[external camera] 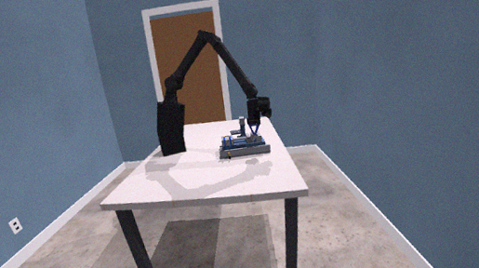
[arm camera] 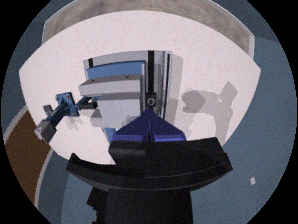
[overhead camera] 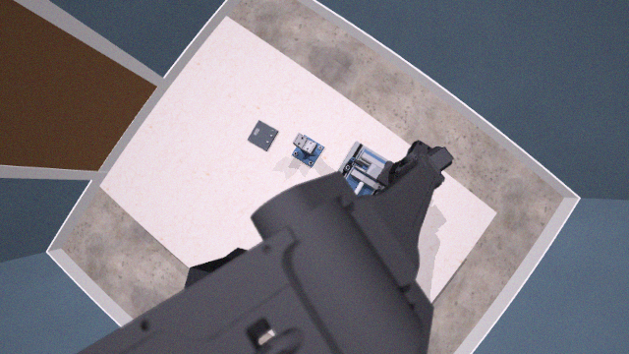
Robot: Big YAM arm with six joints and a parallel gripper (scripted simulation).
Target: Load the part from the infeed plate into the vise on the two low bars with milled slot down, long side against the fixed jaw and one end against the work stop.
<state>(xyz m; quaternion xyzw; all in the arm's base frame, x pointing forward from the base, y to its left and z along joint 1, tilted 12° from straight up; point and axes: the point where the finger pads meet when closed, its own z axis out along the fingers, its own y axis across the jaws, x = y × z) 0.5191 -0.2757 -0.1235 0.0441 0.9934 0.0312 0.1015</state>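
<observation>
My gripper is now 10 mm short of the part, 40 mm to the right of it and 30 mm above it. The rest, counted from my hand: dark square plate: 40 mm behind, 470 mm to the left, 110 mm below.
</observation>
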